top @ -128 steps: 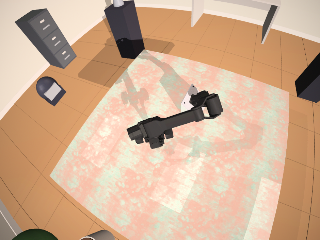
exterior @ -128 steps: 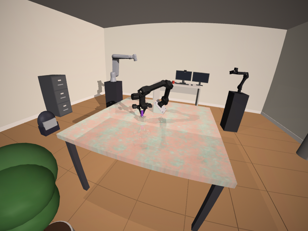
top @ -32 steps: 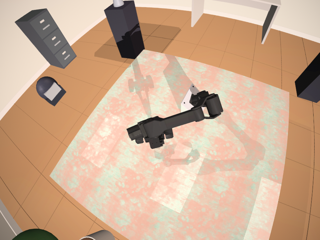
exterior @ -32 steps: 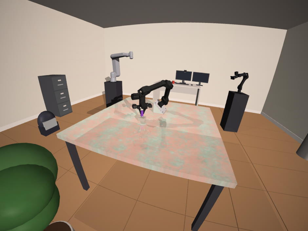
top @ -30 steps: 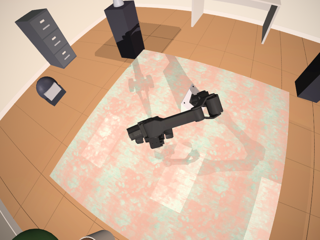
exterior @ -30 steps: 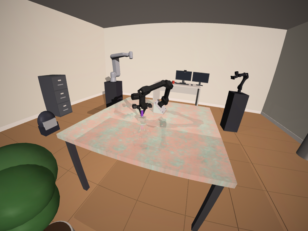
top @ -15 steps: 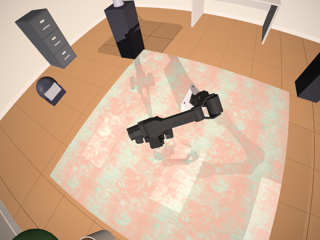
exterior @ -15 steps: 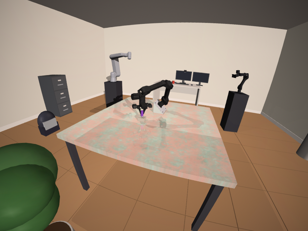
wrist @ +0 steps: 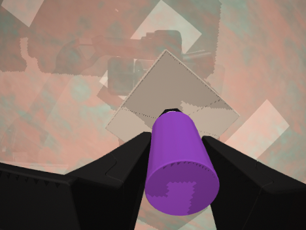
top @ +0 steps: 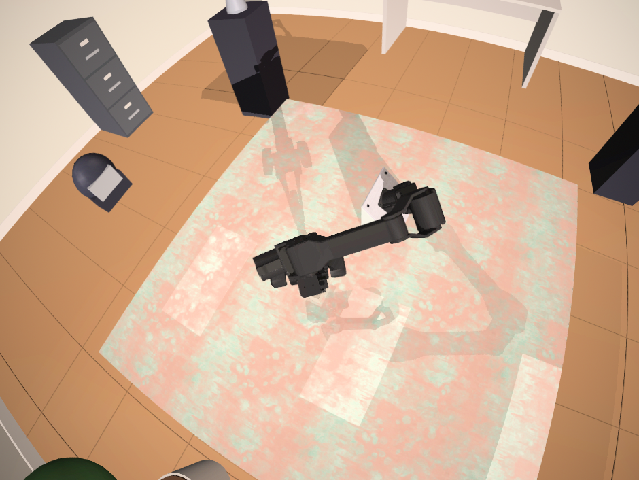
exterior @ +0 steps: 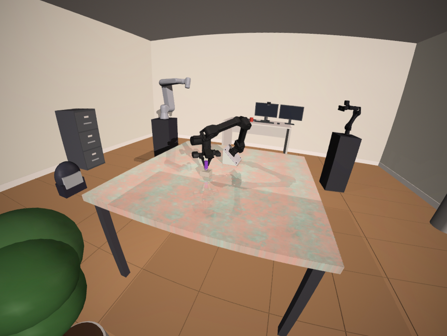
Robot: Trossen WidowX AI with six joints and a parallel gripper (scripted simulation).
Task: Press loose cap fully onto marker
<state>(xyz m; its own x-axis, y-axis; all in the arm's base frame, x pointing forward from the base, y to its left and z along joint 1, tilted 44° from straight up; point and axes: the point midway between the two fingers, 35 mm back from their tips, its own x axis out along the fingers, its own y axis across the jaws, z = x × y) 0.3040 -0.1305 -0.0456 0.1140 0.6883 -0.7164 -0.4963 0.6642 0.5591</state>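
Right now the purple marker cap is 10 mm above my gripper tip. Round my gripper tip: holder block: 50 mm below.
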